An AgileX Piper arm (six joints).
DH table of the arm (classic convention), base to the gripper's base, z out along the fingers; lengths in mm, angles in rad. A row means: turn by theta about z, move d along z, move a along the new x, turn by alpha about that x. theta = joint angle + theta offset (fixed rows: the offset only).
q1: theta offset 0  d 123  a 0  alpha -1.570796
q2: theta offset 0.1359  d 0  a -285  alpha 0
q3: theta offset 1.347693  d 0  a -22  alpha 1.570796
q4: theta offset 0  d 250.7  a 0  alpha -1.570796
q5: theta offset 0  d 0  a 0  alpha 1.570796
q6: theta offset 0  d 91  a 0  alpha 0
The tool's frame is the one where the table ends.
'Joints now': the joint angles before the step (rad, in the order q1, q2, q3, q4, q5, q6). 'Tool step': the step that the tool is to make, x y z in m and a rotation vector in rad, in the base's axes. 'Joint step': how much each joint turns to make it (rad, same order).
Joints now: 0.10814 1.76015 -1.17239 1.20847 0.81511 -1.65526
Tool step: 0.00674 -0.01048 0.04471 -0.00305 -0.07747 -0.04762
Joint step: -0.02607 -0.05137 -0.10647 -0.07903 0.00967 0.11481
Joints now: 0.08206 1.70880 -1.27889 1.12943 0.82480 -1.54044
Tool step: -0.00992 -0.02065 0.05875 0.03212 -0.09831 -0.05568
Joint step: -0.05937 -0.09495 -0.09040 -0.03836 0.04716 0.09606
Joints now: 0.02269 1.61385 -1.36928 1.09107 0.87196 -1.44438
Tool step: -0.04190 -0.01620 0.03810 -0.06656 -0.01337 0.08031
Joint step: -0.06222 -0.13098 -0.01798 -0.11047 0.18621 0.05616
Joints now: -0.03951 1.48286 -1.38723 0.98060 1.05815 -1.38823
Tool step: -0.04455 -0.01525 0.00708 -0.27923 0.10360 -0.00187
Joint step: -0.00580 -0.12327 0.01090 -0.34707 0.15298 0.14807
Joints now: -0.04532 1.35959 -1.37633 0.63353 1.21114 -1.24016
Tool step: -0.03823 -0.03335 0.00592 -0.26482 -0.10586 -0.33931
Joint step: -0.00417 -0.18535 0.11317 -0.42479 -0.16437 0.27580
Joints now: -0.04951 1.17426 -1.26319 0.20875 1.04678 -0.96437
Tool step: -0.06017 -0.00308 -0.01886 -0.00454 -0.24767 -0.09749
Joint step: -0.00005 -0.29428 0.30399 -0.04670 -0.27093 0.06088
